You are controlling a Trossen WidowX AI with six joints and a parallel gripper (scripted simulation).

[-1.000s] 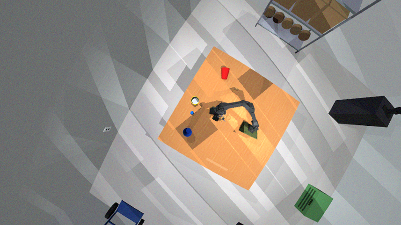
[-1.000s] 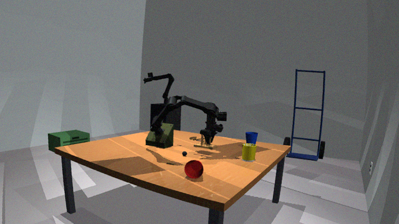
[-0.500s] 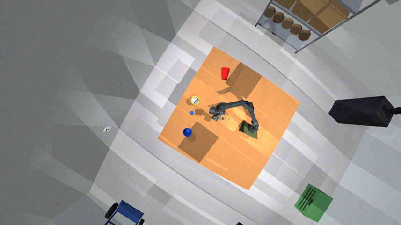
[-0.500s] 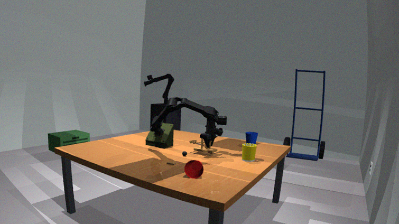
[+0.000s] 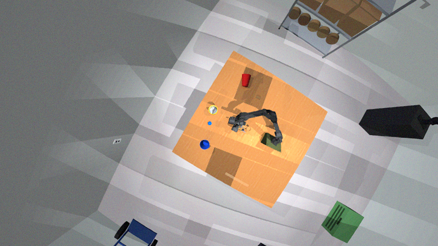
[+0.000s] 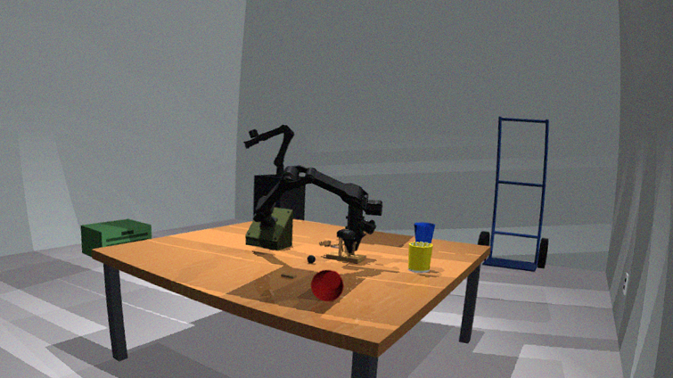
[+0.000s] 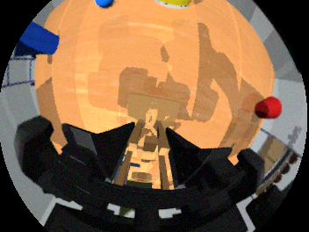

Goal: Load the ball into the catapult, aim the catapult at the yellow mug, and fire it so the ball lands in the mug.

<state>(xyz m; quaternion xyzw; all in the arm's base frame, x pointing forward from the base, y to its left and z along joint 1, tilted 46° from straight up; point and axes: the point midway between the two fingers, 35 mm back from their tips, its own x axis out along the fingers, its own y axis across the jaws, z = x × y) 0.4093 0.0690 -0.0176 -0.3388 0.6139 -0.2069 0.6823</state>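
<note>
Right now my gripper tip is 15 cm to the left of the dark ball, 9 cm past it and 2 cm above it. Also, from my gripper tip: blue ball 22 cm ahead, 17 cm to the left, 1 cm below; wooden catapult 7 cm behind, 2 cm above, 1 cm to the left; yellow mug 27 cm ahead, 5 cm to the left.
</note>
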